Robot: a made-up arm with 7 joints. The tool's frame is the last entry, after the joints.
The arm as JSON. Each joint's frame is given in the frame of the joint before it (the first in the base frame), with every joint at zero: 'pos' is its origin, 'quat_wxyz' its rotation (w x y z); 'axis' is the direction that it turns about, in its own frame. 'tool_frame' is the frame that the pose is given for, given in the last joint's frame.
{
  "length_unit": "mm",
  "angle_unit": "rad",
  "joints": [
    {
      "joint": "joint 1",
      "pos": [
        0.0,
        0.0,
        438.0
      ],
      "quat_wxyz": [
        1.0,
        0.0,
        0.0,
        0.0
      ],
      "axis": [
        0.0,
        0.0,
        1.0
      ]
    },
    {
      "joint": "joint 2",
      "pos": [
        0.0,
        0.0,
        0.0
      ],
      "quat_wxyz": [
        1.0,
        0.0,
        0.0,
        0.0
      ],
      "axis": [
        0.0,
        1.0,
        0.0
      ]
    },
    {
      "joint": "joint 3",
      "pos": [
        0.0,
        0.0,
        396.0
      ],
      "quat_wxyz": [
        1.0,
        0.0,
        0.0,
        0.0
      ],
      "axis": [
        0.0,
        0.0,
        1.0
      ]
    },
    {
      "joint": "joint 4",
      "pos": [
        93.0,
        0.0,
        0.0
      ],
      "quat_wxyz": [
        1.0,
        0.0,
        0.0,
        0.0
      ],
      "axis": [
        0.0,
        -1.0,
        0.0
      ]
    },
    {
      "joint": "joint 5",
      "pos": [
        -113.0,
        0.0,
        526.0
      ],
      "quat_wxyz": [
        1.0,
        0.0,
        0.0,
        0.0
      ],
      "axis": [
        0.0,
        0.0,
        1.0
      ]
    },
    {
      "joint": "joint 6",
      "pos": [
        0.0,
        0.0,
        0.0
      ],
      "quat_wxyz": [
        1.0,
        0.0,
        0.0,
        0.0
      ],
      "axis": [
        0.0,
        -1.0,
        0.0
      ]
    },
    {
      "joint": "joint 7",
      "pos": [
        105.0,
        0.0,
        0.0
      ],
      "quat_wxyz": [
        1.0,
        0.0,
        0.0,
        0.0
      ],
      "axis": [
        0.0,
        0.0,
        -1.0
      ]
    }
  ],
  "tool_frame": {
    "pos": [
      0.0,
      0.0,
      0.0
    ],
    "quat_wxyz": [
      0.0,
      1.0,
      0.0,
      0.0
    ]
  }
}
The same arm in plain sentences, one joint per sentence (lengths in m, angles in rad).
The arm has seven revolute joints in a row. What follows holds with every joint at zero, and every direction is one of the base frame's. The first joint sits 0.438 m along +z from the base frame's origin and turns about +z. The second joint sits at the same point as the first joint and turns about +y. The third joint sits 0.396 m along +z from the second joint and turns about +z. The fourth joint sits 0.093 m along +x from the third joint and turns about -y. The fifth joint sits 0.113 m along -x and 0.526 m along +z from the fourth joint and turns about +z. The sixth joint sits at the same point as the fifth joint and turns about -y. The seventh joint sits 0.105 m along +x from the sixth joint and turns about -z. The tool frame, which is the frame that the pose is given for, sits at the same point as the seventh joint; its axes are the base frame's turned by roll 3.1416, pitch 0 and yaw 0 rad (as in URDF: about the fixed x, then y, then z).
